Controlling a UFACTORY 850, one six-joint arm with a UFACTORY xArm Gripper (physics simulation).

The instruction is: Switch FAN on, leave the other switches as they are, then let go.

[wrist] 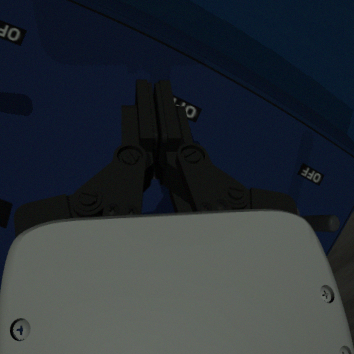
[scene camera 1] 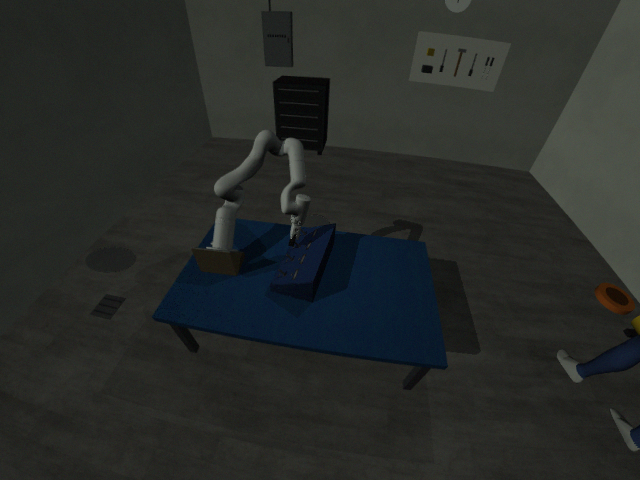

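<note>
A dark blue sloped switch panel (scene camera 1: 320, 260) (wrist: 100, 55) stands on the table and carries several small toggle switches. My gripper (scene camera 1: 292, 243) (wrist: 149, 101) is shut with nothing between its fingers. It points down at the upper part of the panel, close to its face. In the wrist view an OFF label (wrist: 187, 110) is partly hidden behind the right finger. Another OFF label (wrist: 311, 174) is at the right, with a grey toggle lever (wrist: 327, 223) below it. The toggle at my fingers is hidden, and I cannot tell which switch is FAN.
The panel stands on a blue table (scene camera 1: 377, 310). A brown board (scene camera 1: 219, 261) stands at the arm's base on the left. A dark drawer cabinet (scene camera 1: 302, 111) is by the back wall. A person's legs (scene camera 1: 610, 359) and an orange ring (scene camera 1: 602, 293) show at the far right.
</note>
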